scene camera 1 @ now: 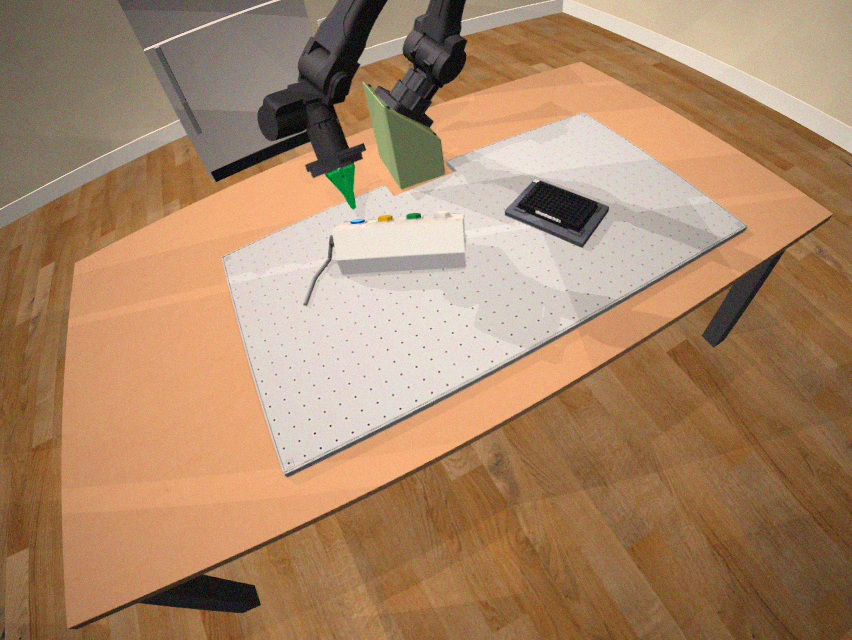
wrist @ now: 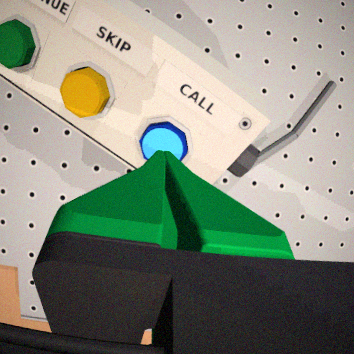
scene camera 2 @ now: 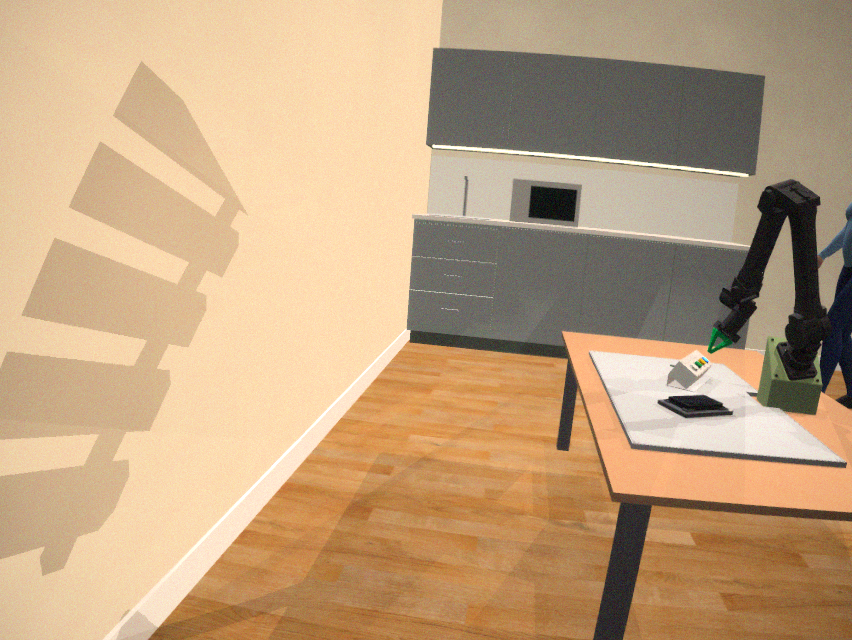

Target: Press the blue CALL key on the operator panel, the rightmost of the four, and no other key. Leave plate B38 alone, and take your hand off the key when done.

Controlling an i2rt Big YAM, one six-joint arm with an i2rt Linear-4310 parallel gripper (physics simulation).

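Places are measured from the arm's base along level axes (x ahead, y left, z up), in centimetres.
Pixels of known places: gripper, fingertip midpoint: [scene camera 1: 353,208] [wrist: 160,162] [scene camera 2: 708,352]; arm's base, origin of the base link: [scene camera 1: 402,109] [scene camera 2: 795,361].
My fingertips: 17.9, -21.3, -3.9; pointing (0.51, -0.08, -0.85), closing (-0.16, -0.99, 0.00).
For each thing: its top centre in the pictures, then the offset to it from my fingertips, as dx, dy, dz. "pt": a spot on its surface instead. Level surfaces: height alone.
- cream operator panel, middle of its top: [wrist: 63,17] [scene camera 1: 396,218] [scene camera 2: 693,356] +6.9, +4.6, -0.5
- yellow SKIP key, middle of its top: [wrist: 81,87] [scene camera 1: 384,214] +3.7, +3.8, -1.4
- green key, middle of its top: [wrist: 5,36] [scene camera 1: 412,212] +6.5, +7.9, -1.4
- pale key, middle of its top: [scene camera 1: 442,210] +9.4, +12.0, -1.4
- black plate, middle of its top: [scene camera 1: 558,202] [scene camera 2: 696,400] +16.3, +33.2, -6.2
- grey cable, surface spot: [wrist: 296,134] [scene camera 1: 313,276] pt +1.8, -11.4, -8.2
- white board, its level: dz -8.8
The cream operator panel [scene camera 1: 399,242] [scene camera 2: 683,377] stands on the perforated board. Its blue CALL key [scene camera 1: 357,221] [wrist: 162,140] is the last key, beside the yellow SKIP key [scene camera 1: 385,217] [wrist: 85,92]; a green key [scene camera 1: 413,216] [wrist: 16,44] and a pale key [scene camera 1: 442,214] follow. My gripper [scene camera 1: 354,207] [scene camera 2: 710,351] [wrist: 160,162] is shut and empty. Its green tips are a little above and behind the blue key, with a small gap in the first scene view; in the wrist view they overlap its near part. The black plate [scene camera 1: 559,204] [scene camera 2: 697,401], its label unreadable, lies in a dark holder.
A grey cable [scene camera 1: 317,276] [wrist: 296,134] runs from the panel's side over the white board [scene camera 1: 385,358] [scene camera 2: 747,440]. The green arm base [scene camera 1: 413,151] [scene camera 2: 790,385] stands behind the board. Part of a person [scene camera 2: 841,289] shows at the right edge of the second scene view.
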